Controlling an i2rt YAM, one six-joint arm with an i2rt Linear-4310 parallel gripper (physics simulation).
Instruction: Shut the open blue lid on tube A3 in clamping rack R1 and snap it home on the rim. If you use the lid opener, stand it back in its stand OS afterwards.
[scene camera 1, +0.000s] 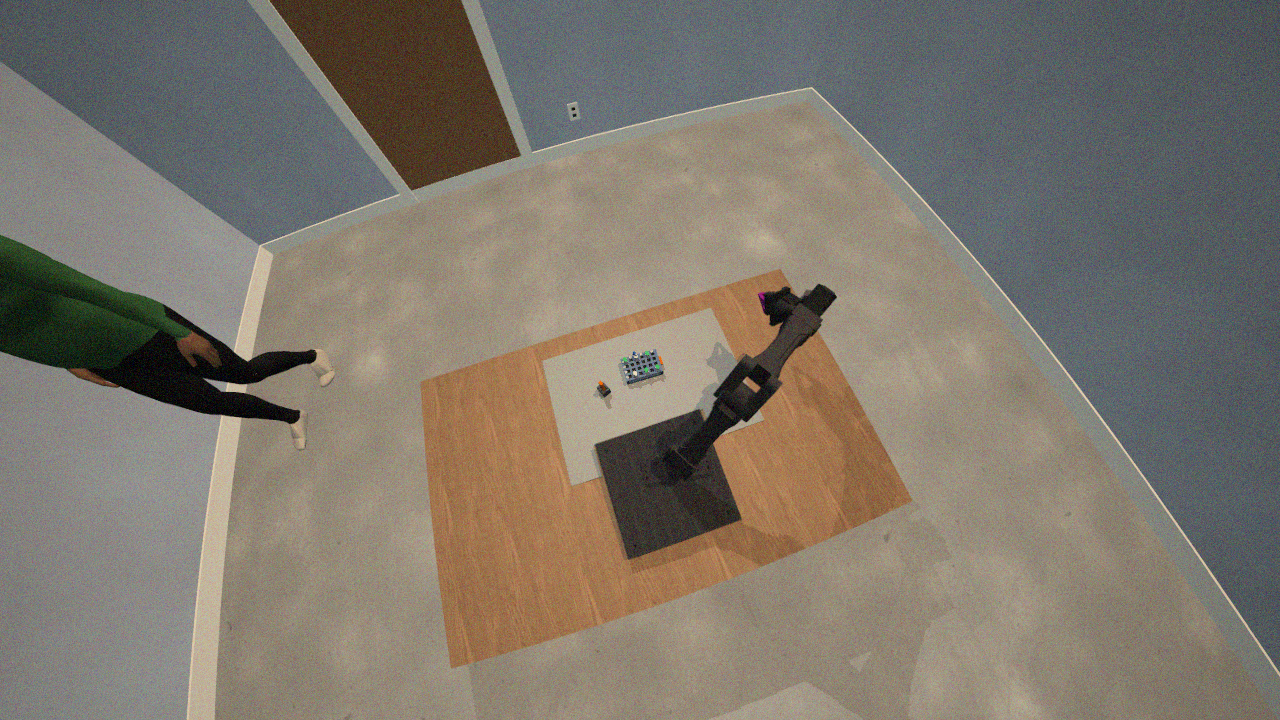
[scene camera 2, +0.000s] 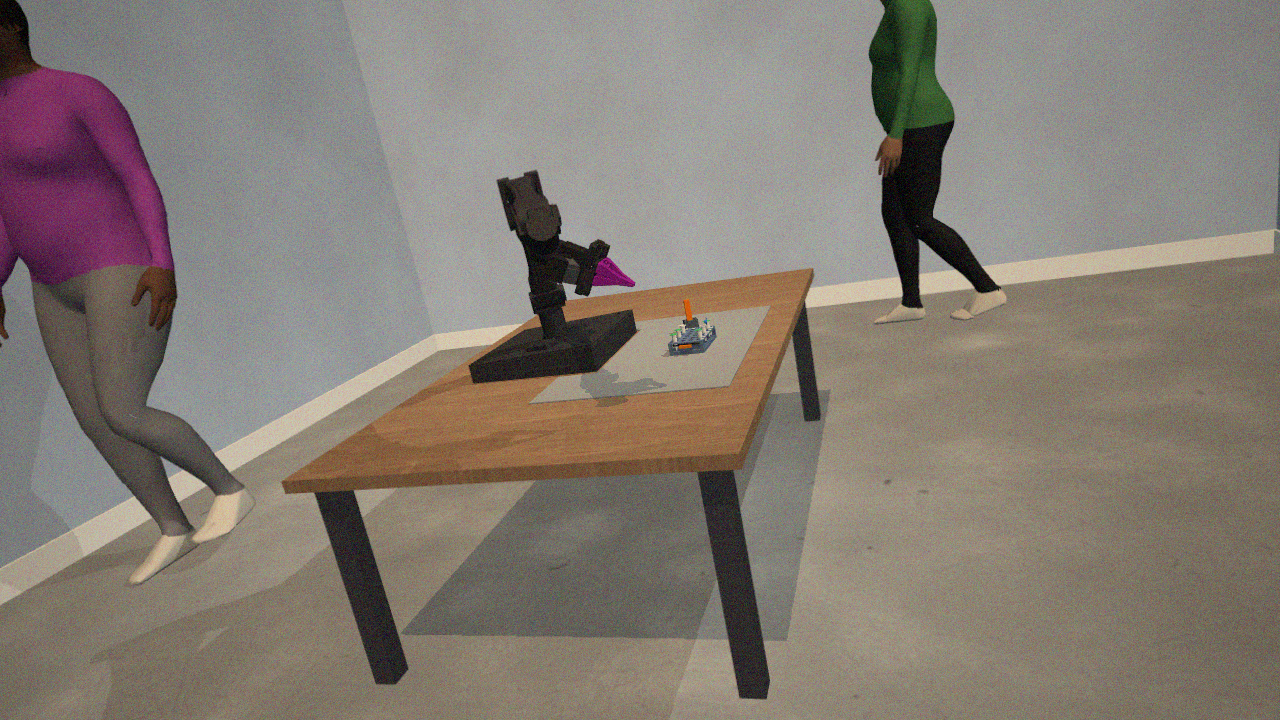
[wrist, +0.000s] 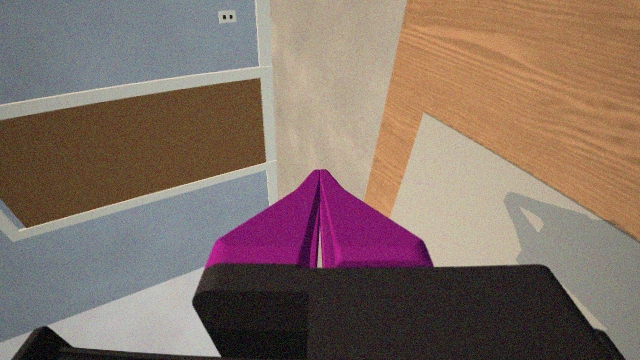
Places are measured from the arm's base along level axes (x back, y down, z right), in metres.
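Pixels of known places: gripper, between the fingertips: (scene camera 1: 760, 293) (scene camera 2: 634, 284) (wrist: 320, 180); arm's base, origin of its link: (scene camera 1: 676, 466) (scene camera 2: 557, 338).
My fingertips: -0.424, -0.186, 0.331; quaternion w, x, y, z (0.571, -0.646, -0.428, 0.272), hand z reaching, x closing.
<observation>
For each thing: its middle in the pictures, then the offset to it from my fingertips, as dx, dy, dz. Level surfaces: height alone.
- blue rack, middle of its body: (scene camera 2: 691, 334) (scene camera 1: 642, 364) +0.072, +0.210, -0.377
- lid opener, middle of its body: (scene camera 2: 689, 314) (scene camera 1: 602, 386) +0.132, +0.197, -0.519
- grey mat, height of its surface: dy +0.242
- wooden table, height of its surface: dy +0.245
My gripper (scene camera 2: 633, 283) (wrist: 320, 180) is shut with its magenta fingertips together and nothing between them. It is raised above the table, off to the side of the rack. The blue rack (scene camera 1: 642, 368) (scene camera 2: 692, 340) stands on the grey mat and holds several small tubes with white and green parts. Tube A3 and its blue lid are too small to tell apart in the scene views, and they do not show in the wrist view. The lid opener (scene camera 1: 601, 385) (scene camera 2: 688, 309), orange on top, stands upright in its small dark stand (scene camera 1: 605, 392) beside the rack.
The grey mat (scene camera 1: 572, 447) (scene camera 2: 716, 371) (wrist: 450, 200) lies on the wooden table (scene camera 1: 501, 537) (scene camera 2: 537, 438) (wrist: 525, 60). The arm's black base plate (scene camera 1: 662, 519) (scene camera 2: 537, 358) stands at the mat's edge. Two people stand on the floor away from the table.
</observation>
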